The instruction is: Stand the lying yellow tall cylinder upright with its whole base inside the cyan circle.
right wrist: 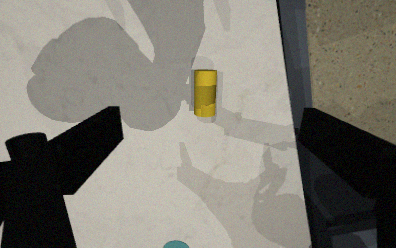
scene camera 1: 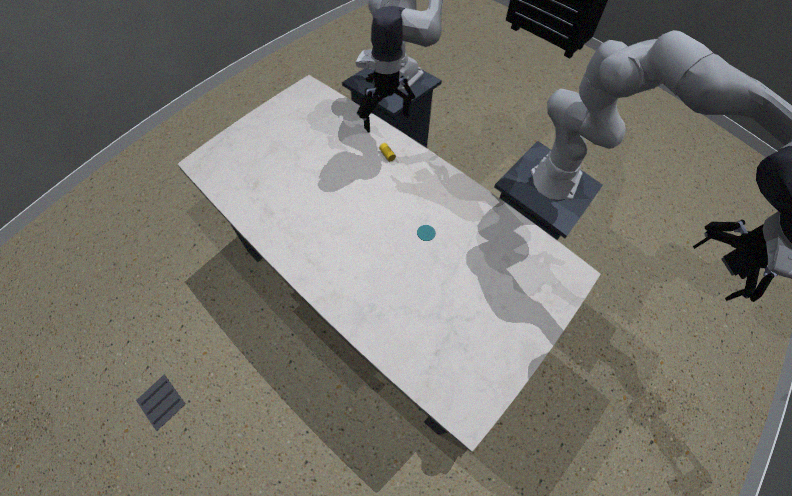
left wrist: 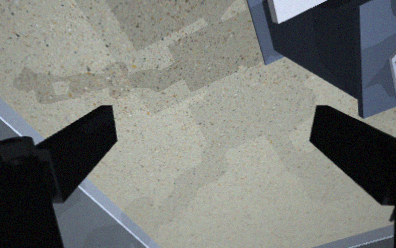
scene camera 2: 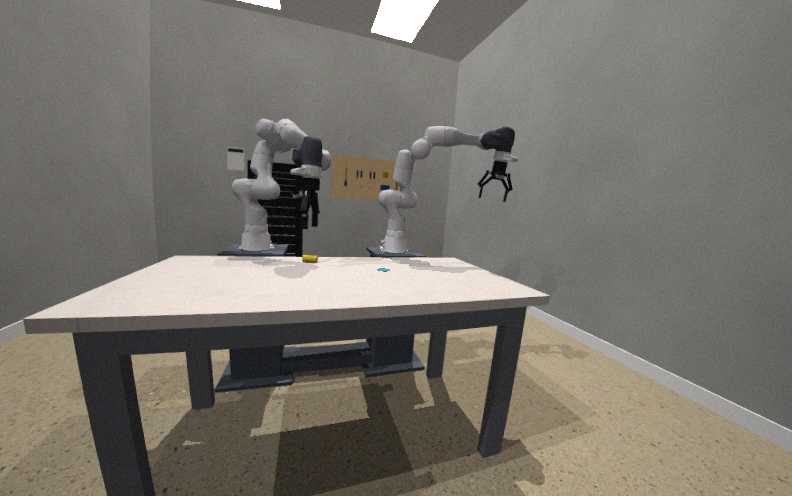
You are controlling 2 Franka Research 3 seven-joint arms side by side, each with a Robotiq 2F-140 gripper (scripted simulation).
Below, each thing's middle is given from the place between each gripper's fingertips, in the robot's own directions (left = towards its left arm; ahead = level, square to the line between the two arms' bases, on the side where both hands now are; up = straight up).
Now: right hand (scene camera 1: pixel 386 122) 16 cm above the yellow cylinder (right wrist: pixel 205 81).
The yellow cylinder lies 1030 mm to the right of my left hand (scene camera 1: pixel 713 270), 360 mm below it and 90 mm ahead of it.
